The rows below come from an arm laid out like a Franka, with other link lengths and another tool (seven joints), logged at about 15 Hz.
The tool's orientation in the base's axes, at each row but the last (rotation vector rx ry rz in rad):
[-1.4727, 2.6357, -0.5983]
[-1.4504, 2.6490, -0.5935]
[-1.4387, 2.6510, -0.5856]
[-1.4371, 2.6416, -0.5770]
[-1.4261, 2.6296, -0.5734]
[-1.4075, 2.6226, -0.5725]
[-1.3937, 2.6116, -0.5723]
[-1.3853, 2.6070, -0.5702]
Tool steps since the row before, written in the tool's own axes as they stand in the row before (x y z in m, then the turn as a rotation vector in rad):
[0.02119, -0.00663, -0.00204, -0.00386, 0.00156, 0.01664]
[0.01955, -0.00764, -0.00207, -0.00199, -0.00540, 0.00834]
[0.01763, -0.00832, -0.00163, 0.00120, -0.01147, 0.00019]
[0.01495, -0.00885, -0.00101, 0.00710, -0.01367, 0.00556]
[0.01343, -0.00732, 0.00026, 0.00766, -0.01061, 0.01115]
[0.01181, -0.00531, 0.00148, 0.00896, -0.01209, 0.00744]
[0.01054, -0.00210, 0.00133, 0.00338, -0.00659, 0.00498]
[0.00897, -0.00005, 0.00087, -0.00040, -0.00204, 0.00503]
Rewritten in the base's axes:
[-0.00660, -0.02009, 0.00707, 0.00483, -0.00109, -0.01642]
[-0.00523, -0.01914, 0.00715, 0.00738, -0.00348, -0.00600]
[-0.00365, -0.01805, 0.00660, 0.00848, -0.00665, 0.00411]
[-0.00155, -0.01635, 0.00575, 0.00826, -0.01413, 0.00057]
[-0.00165, -0.01475, 0.00372, 0.00697, -0.01465, -0.00568]
[-0.00212, -0.01276, 0.00157, 0.00639, -0.01544, -0.00159]
[-0.00397, -0.01007, 0.00028, 0.00460, -0.00743, -0.00182]
[-0.00481, -0.00762, -0.00027, 0.00326, -0.00204, -0.00385]

